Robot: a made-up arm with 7 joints. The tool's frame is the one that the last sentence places. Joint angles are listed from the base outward.
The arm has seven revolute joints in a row. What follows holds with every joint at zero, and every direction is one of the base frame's.
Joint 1 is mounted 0.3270 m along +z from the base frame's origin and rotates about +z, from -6.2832 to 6.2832 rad.
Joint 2 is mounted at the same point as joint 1 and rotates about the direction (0, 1, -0.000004), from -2.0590 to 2.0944 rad.
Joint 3 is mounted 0.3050 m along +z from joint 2 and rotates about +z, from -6.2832 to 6.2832 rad.
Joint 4 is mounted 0.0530 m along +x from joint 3 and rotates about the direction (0, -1, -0.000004), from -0.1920 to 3.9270 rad.
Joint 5 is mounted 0.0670 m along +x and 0.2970 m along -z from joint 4 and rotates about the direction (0, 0.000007, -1), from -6.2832 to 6.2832 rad.
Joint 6 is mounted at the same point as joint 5 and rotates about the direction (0, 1, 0.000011), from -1.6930 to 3.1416 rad.
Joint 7 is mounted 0.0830 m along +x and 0.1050 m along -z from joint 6 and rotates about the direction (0, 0.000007, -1), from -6.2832 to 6.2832 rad.
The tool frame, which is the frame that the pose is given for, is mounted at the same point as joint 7; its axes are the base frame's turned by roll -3.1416, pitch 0.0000 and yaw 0.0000 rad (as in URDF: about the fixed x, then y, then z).
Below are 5 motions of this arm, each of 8 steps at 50 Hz.
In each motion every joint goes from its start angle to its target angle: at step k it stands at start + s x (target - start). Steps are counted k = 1, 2, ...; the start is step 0. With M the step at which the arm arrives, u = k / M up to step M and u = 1 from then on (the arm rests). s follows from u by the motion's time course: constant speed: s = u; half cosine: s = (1 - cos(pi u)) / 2; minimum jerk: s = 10 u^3 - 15 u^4 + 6 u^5.
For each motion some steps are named. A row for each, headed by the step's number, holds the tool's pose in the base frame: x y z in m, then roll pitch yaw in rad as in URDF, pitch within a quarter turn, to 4 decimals.
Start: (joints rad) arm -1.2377 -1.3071 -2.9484 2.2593 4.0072 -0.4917 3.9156
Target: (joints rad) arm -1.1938 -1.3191 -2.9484 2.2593 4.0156 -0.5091 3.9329
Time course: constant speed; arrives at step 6
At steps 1, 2, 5, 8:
1: -0.3401 0.4944 0.1643 -2.4468 0.4870 0.6218
2: -0.3437 0.4912 0.1634 -2.4514 0.4921 0.6263
5: -0.3542 0.4817 0.1608 -2.4653 0.5074 0.6397
8: -0.3576 0.4784 0.1599 -2.4700 0.5125 0.6441

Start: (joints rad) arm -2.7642 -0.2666 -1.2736 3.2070 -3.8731 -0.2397 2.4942
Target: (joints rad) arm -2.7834 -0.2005 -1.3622 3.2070 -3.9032 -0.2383 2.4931
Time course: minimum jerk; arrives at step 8
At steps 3, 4, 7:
3: 0.1884 0.1345 0.9760 -0.0368 -0.4004 -2.2815
4: 0.1821 0.1294 0.9788 -0.0235 -0.3902 -2.3171
7: 0.1682 0.1184 0.9847 0.0024 -0.3666 -2.3927

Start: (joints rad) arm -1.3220 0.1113 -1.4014 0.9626 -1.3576 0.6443 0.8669
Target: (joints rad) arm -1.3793 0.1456 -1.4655 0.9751 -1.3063 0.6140 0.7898
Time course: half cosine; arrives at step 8
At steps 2, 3, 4, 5, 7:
2: -0.4059 -0.1897 0.4328 2.1602 -0.4321 -2.2857
3: -0.4094 -0.1831 0.4337 2.1591 -0.4266 -2.2991
4: -0.4135 -0.1753 0.4349 2.1577 -0.4203 -2.3149
5: -0.4173 -0.1674 0.4361 2.1562 -0.4142 -2.3305
7: -0.4226 -0.1560 0.4380 2.1539 -0.4060 -2.3525

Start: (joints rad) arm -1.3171 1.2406 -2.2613 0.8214 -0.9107 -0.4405 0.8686
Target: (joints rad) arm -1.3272 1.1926 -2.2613 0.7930 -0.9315 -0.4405 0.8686
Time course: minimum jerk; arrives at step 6
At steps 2, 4, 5, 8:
2: -0.3411 -0.1814 0.5576 1.4324 -0.6110 -1.7634
4: -0.3432 -0.1676 0.5551 1.4653 -0.6330 -1.8026
5: -0.3437 -0.1635 0.5542 1.4756 -0.6394 -1.8147
8: -0.3438 -0.1627 0.5540 1.4777 -0.6407 -1.8171

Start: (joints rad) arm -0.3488 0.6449 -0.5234 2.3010 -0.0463 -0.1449 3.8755
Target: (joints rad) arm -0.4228 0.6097 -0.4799 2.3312 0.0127 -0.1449 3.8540
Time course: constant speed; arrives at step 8
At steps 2, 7, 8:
2: 0.4938 -0.3081 0.7604 0.8915 1.0889 0.2552
7: 0.4703 -0.3205 0.7786 0.8840 1.0327 0.2320
8: 0.4655 -0.3228 0.7822 0.8823 1.0215 0.2273

